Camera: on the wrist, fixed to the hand. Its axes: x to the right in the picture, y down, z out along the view.
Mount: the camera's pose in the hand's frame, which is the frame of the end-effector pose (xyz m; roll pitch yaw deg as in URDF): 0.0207 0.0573 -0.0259 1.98 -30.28 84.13
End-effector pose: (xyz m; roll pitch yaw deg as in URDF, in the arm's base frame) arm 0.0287 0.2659 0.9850 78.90 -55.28 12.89
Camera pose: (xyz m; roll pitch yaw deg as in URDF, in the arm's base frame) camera -0.0090 0.2947 1.0312 -104.71 -37.45 -142.60
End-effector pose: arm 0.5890 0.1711 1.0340 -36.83 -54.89 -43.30
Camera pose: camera 0.6513 0.1541 1.0193 -56.13 -0.47 38.54
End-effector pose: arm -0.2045 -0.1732 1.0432 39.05 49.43 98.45
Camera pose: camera -0.2684 -0.1568 1.0379 73.29 -32.65 122.97
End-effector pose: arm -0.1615 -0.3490 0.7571 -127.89 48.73 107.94
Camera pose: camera -0.1060 -0.3398 0.7222 96.10 45.88 -61.33
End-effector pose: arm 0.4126 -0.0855 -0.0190 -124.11 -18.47 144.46
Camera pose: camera 0.4193 -0.0244 -0.0437 -99.70 66.18 135.30
